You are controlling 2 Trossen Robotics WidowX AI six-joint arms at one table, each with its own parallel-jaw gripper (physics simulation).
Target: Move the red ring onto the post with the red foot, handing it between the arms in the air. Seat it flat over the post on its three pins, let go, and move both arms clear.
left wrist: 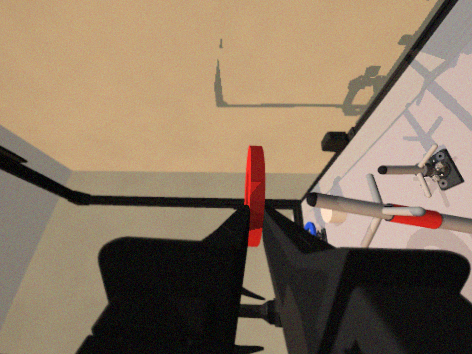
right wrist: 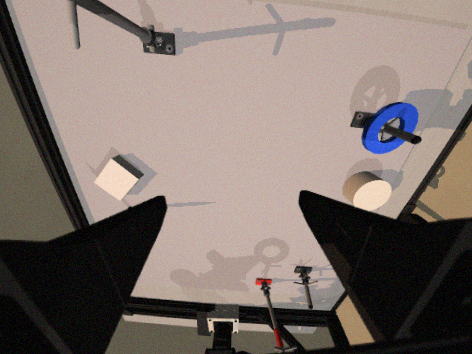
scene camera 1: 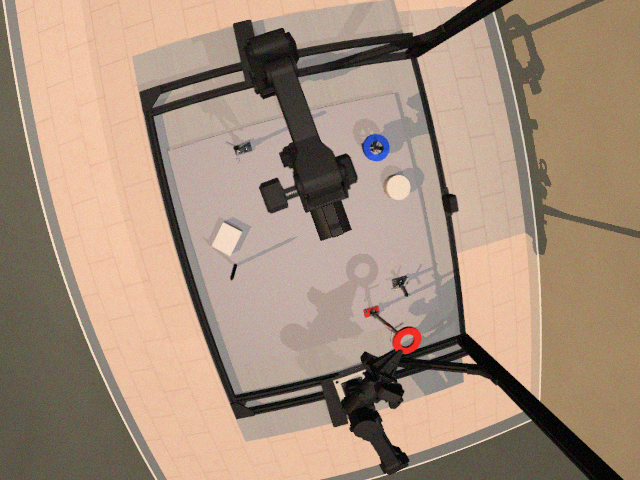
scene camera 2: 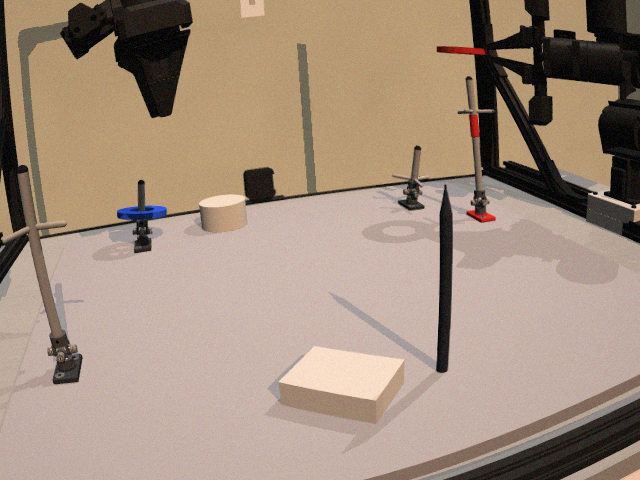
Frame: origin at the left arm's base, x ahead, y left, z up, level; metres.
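Seen in the pictures: left gripper, fingertip midpoint: (left wrist: 254, 212) (scene camera 1: 400, 349) (scene camera 2: 479, 51); right gripper, fingertip midpoint: (left wrist: 264, 322) (right wrist: 233, 199) (scene camera 2: 160, 116); left arm's base, link origin: (right wrist: 223, 325) (scene camera 1: 353, 388) (scene camera 2: 629, 197).
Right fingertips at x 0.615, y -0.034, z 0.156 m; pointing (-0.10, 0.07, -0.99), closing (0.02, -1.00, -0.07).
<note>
Pixels of each thing's top centre, then the offset from my right fingertips to it. "*": a spot on its surface instead.
- red ring, top centre: (left wrist: 244, 194) (scene camera 2: 461, 46) (scene camera 1: 407, 341) dx -0.410, dy -0.116, dz +0.050 m
- tall post with the red foot, surface spot: (scene camera 2: 476, 155) (right wrist: 271, 316) * dx -0.407, dy -0.091, dz -0.101 m
- post's red band, top centre: (left wrist: 387, 215) (scene camera 2: 473, 114) (right wrist: 280, 347) dx -0.412, dy -0.101, dz -0.046 m
- short post, surface spot: (scene camera 2: 413, 183) (scene camera 1: 400, 286) * dx -0.350, dy -0.172, dz -0.150 m
- blue ring, top centre: (scene camera 2: 140, 205) (right wrist: 394, 131) (scene camera 1: 377, 147) (left wrist: 306, 234) dx +0.024, dy -0.211, dz -0.130 m
- pale cylinder, top centre: (scene camera 2: 221, 200) (right wrist: 372, 196) (scene camera 1: 398, 187) (left wrist: 326, 208) dx -0.093, dy -0.241, dz -0.150 m
- pale block, top centre: (scene camera 2: 342, 371) (right wrist: 115, 181) (scene camera 1: 226, 239) dx -0.081, dy +0.221, dz -0.166 m
- black pointed rod, top centre: (scene camera 2: 445, 184) dx -0.158, dy +0.226, dz -0.046 m
- tall post, surface spot: (scene camera 2: 42, 273) * dx +0.124, dy +0.116, dz -0.093 m
The red ring (scene camera 1: 397, 343) (scene camera 2: 460, 50) (left wrist: 256, 185) is held roughly level in the air by its edge. My left gripper (scene camera 2: 486, 51) (left wrist: 254, 212) is shut on it. The tall post with the red foot (scene camera 1: 371, 311) (scene camera 2: 476, 155) (right wrist: 270, 305) has a red band and thin pins near its top. In scene camera 2 the ring is above the post's tip with a gap. In the left wrist view the post's red band (left wrist: 417, 216) is right of the ring, and the tip is apart from the ring. My right gripper (scene camera 2: 161, 114) (right wrist: 233, 199) is open and empty, high up, far from the ring.
A short post (scene camera 1: 399, 282) (scene camera 2: 413, 183) stands beside the red-footed one. A blue ring (scene camera 2: 124, 213) (right wrist: 372, 142) sits on another post. A pale cylinder (scene camera 1: 398, 187) (scene camera 2: 223, 213), a pale block (scene camera 1: 226, 238) (scene camera 2: 341, 372), a black pointed rod (scene camera 2: 445, 279) and a tall post (scene camera 2: 42, 273) also stand there.
</note>
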